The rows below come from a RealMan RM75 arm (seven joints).
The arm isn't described. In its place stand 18 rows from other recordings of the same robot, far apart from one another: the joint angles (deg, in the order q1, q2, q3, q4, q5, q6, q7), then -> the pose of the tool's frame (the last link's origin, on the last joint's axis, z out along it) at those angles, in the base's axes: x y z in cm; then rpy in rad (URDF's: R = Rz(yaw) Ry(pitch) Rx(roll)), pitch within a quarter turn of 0, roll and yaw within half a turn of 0.
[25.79 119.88 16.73 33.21 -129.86 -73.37 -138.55] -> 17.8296 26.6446 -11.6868 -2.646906 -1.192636 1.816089
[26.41 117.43 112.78 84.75 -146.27 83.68 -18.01] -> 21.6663 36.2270 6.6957 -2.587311 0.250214 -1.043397
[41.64 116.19 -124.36 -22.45 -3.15 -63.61 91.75] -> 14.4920 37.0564 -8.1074 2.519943 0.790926 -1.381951
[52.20 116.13 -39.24 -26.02 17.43 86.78 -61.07] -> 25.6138 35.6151 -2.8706 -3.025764 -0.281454 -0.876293
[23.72 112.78 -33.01 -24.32 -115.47 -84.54 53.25] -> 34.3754 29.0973 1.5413 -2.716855 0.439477 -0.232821
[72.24 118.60 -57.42 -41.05 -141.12 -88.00 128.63] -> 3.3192 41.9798 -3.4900 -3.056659 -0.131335 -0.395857
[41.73 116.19 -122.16 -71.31 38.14 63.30 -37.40] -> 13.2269 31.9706 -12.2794 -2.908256 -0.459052 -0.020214
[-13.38 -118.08 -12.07 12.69 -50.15 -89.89 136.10] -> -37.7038 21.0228 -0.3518 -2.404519 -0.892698 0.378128
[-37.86 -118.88 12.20 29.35 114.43 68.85 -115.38] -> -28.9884 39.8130 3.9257 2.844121 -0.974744 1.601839
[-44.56 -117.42 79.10 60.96 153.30 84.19 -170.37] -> -18.8202 38.7388 -1.2700 -2.551351 0.087058 1.130097
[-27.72 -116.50 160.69 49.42 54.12 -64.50 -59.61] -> -27.3654 31.4721 -7.9947 -1.655683 0.525963 0.287835
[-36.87 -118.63 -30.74 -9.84 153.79 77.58 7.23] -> -20.6195 32.7117 -8.2580 -2.171350 -0.423043 -0.617489
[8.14 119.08 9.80 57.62 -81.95 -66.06 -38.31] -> 24.3772 20.1869 -12.8700 -1.966530 0.831855 -0.395739
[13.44 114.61 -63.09 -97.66 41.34 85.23 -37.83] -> 24.4813 31.7474 12.1333 -2.460534 0.190299 -0.773181
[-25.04 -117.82 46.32 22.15 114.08 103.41 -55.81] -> -27.6785 23.7682 -3.8827 3.021137 -0.606730 0.285635
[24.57 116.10 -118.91 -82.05 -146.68 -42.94 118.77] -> 13.5163 32.2922 -10.0090 -2.707296 -0.297456 0.305444
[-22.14 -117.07 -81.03 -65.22 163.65 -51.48 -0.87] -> -28.5038 35.2469 -3.7210 -2.295786 -0.130138 1.011721
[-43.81 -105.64 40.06 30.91 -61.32 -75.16 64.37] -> -24.8331 42.9732 8.0672 -2.936927 -0.528660 0.879695
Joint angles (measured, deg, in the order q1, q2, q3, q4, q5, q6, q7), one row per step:
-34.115 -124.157 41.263 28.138 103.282 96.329 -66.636
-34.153 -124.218 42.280 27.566 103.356 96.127 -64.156
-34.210 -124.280 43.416 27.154 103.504 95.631 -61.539
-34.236 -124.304 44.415 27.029 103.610 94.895 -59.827
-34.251 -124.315 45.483 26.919 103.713 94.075 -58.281
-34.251 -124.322 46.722 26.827 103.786 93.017 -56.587
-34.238 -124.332 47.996 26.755 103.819 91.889 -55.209
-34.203 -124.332 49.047 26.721 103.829 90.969 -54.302
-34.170 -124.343 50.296 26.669 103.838 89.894 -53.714
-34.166 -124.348 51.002 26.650 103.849 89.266 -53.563
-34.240 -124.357 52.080 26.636 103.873 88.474 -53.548
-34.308 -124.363 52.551 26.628 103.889 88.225 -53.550
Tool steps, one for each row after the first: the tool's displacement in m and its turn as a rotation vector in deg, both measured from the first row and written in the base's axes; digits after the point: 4 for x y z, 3 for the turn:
0.0004 -0.0024 -0.0043 0.622 0.855 -1.901
0.0005 -0.0042 -0.0086 1.462 2.056 -3.925
0.0001 -0.0047 -0.0119 2.133 3.267 -5.234
-0.0004 -0.0051 -0.0151 2.695 4.535 -6.440
-0.0013 -0.0054 -0.0188 3.378 6.035 -7.731
-0.0023 -0.0055 -0.0225 3.888 7.507 -8.799
-0.0033 -0.0057 -0.0253 4.180 8.676 -9.529
-0.0043 -0.0060 -0.0288 4.187 9.950 -10.073
-0.0049 -0.0061 -0.0307 4.093 10.660 -10.266
-0.0052 -0.0062 -0.0334 3.752 11.604 -10.596
-0.0050 -0.0064 -0.0346 3.550 11.952 -10.827

